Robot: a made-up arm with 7 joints. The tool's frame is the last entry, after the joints. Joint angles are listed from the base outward. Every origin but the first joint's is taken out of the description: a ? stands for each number. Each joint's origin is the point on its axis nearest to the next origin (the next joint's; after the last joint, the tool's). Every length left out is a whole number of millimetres.
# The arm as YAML. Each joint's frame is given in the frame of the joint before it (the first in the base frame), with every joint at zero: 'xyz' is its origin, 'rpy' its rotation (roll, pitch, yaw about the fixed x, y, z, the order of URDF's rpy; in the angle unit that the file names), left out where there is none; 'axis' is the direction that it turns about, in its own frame. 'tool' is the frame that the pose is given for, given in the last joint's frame.
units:
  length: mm
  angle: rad
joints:
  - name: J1
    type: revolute
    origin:
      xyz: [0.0, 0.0, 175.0]
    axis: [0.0, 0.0, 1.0]
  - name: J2
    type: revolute
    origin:
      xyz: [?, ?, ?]
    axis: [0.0, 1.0, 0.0]
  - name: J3
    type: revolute
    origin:
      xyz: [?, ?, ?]
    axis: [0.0, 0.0, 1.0]
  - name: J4
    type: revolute
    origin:
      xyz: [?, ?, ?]
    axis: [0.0, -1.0, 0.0]
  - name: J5
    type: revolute
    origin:
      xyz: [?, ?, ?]
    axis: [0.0, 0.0, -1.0]
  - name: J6
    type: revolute
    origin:
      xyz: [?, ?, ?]
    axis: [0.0, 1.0, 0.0]
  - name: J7
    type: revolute
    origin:
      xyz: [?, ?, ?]
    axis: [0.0, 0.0, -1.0]
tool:
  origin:
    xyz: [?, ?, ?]
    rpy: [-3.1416, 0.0, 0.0]
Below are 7 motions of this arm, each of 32 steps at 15 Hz.
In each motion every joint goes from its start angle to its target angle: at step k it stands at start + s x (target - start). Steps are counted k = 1, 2, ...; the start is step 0. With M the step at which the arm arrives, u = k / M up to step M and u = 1 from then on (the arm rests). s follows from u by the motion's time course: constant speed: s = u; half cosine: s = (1 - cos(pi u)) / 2; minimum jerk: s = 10 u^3 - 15 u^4 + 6 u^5.
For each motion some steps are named. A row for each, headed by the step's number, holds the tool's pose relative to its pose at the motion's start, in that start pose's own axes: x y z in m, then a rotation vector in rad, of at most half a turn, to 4 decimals.
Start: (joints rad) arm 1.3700 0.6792 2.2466 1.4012 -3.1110 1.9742 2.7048
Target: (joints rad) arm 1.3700 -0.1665 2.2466 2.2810 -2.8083 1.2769 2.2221
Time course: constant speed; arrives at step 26
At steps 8, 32:
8: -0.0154 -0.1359 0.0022 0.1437 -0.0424 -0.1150
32: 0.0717 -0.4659 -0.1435 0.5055 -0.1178 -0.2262

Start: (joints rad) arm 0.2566 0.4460 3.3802 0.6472 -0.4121 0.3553 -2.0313
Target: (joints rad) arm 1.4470 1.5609 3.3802 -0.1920 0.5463 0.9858 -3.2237
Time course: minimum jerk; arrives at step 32
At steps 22, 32:
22: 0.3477 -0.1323 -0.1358 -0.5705 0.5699 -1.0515
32: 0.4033 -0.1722 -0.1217 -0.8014 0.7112 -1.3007

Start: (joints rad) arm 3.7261 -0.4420 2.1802 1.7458 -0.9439 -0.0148 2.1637
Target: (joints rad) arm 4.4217 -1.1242 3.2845 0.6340 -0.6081 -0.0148 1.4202
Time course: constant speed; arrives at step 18
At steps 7, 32:
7: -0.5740 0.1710 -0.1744 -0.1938 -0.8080 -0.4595
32: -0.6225 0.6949 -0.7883 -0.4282 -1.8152 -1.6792

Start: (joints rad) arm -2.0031 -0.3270 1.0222 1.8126 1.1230 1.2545 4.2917
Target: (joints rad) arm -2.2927 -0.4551 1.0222 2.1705 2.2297 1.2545 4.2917
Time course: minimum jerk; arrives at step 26
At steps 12, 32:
12: 0.0820 0.0405 -0.0534 -0.2671 0.3084 -0.0023
32: 0.2007 0.0632 -0.1035 -0.5007 0.7620 -0.0770

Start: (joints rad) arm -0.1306 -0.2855 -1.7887 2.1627 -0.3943 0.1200 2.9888
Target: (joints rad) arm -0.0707 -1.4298 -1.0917 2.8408 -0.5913 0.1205 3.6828
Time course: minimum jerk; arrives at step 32
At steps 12, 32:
12: 0.0772 -0.1935 -0.0101 0.0600 -0.1082 0.5173
32: 0.6940 -0.6037 -0.2694 0.6368 -0.4892 1.8136

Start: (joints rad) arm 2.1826 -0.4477 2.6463 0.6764 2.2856 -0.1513 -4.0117
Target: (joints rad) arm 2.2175 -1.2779 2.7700 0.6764 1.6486 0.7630 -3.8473
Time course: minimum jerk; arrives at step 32
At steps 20, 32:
20: 0.1060 -0.1265 0.2001 0.1912 0.5428 -0.5025
32: 0.1374 -0.2262 0.2425 0.3863 0.8433 -0.5571

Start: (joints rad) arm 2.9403 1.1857 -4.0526 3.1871 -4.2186 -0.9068 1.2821
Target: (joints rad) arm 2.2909 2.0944 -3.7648 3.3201 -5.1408 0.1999 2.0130
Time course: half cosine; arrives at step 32
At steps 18, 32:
18: -0.5834 -0.2283 -0.2590 -0.5847 -0.9214 0.4536
32: -0.7533 -0.5436 -0.5303 -0.9264 -1.3452 0.5175

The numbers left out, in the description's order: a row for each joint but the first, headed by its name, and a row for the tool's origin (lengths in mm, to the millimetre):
J2: 0.0 0.0 0.0
J3: 0.0 0.0 404.0
J4: 50.0 0.0 0.0
J5: 108.0 0.0 -479.0
J6: 0.0 0.0 0.0
J7: 72.0 0.0 -91.0
tool: 0.0 0.0 0.0

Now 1 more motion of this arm.
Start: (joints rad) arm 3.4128 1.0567 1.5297 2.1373 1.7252 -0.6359 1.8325
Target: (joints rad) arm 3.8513 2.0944 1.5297 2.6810 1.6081 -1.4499 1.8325
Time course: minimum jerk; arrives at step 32
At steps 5, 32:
5: -0.0031 -0.0173 0.0124 0.0366 0.0018 0.0234
32: 0.1675 -0.7498 0.1529 1.5916 0.0655 0.3625

